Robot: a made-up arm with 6 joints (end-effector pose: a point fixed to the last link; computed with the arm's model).
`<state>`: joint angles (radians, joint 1 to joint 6).
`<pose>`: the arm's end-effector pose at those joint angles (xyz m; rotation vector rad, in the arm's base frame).
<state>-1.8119 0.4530 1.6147 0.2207 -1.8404 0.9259</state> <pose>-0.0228 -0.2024 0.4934 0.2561 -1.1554 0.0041</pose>
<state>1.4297 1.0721 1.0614 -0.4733 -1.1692 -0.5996</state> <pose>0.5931 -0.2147 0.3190 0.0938 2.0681 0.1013</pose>
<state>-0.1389 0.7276 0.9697 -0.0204 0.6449 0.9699</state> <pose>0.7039 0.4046 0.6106 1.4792 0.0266 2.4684</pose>
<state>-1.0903 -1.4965 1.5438 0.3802 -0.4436 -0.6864</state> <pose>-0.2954 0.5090 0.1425 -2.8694 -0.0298 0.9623</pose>
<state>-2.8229 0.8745 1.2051 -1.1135 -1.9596 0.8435</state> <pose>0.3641 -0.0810 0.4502 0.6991 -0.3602 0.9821</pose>
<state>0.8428 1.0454 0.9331 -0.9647 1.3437 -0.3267</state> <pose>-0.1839 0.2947 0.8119 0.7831 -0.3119 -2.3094</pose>
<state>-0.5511 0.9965 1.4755 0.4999 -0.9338 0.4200</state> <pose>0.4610 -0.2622 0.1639 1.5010 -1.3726 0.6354</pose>
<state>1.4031 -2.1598 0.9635 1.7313 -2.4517 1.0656</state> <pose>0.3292 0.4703 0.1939 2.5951 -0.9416 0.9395</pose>
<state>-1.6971 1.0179 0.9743 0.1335 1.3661 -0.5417</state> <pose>0.0947 0.1902 0.1022 -1.8965 -2.4102 -0.3875</pose>
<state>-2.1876 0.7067 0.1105 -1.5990 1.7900 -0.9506</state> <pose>0.0265 -0.0281 0.7880 0.1155 -0.8564 1.6399</pose>
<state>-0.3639 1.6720 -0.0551 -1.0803 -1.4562 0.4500</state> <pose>0.5800 0.3348 0.5597 1.3763 -0.7628 2.3014</pose>
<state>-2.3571 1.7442 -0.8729 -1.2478 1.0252 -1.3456</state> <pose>-0.2757 0.0556 0.7583 1.3077 0.1814 -2.2770</pose>
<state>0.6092 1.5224 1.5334 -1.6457 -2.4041 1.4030</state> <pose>0.1547 0.3883 0.6911 -1.7366 0.7157 0.5378</pose>
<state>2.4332 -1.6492 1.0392 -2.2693 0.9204 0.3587</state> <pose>0.7936 0.3176 0.3640 1.8599 0.0917 2.0800</pose>
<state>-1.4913 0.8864 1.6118 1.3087 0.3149 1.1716</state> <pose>0.2372 -0.4641 0.7702 0.5437 0.3102 0.0564</pose>
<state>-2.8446 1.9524 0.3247 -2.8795 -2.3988 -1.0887</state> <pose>0.0518 0.1414 0.0440 2.2649 0.6153 0.8947</pose>
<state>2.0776 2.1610 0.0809 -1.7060 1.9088 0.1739</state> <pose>0.1480 0.4508 0.9724 -0.6300 0.3965 2.6910</pose>
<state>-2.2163 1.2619 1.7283 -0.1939 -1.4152 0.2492</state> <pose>0.5704 0.0289 0.8373 0.6222 -1.0435 1.8534</pose>
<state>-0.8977 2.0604 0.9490 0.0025 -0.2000 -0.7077</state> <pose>0.4489 0.4723 0.9149 0.5610 0.2881 2.9055</pose>
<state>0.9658 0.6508 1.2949 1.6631 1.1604 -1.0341</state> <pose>0.1885 0.4429 0.6644 -1.0100 0.1590 -0.1743</pose>
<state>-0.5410 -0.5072 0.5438 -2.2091 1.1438 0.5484</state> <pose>0.1318 -0.3907 0.9323 0.5039 0.7520 -0.5980</pose>
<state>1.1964 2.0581 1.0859 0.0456 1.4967 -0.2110</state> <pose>0.5209 0.2000 0.6445 -1.2024 0.6919 -2.4238</pose>
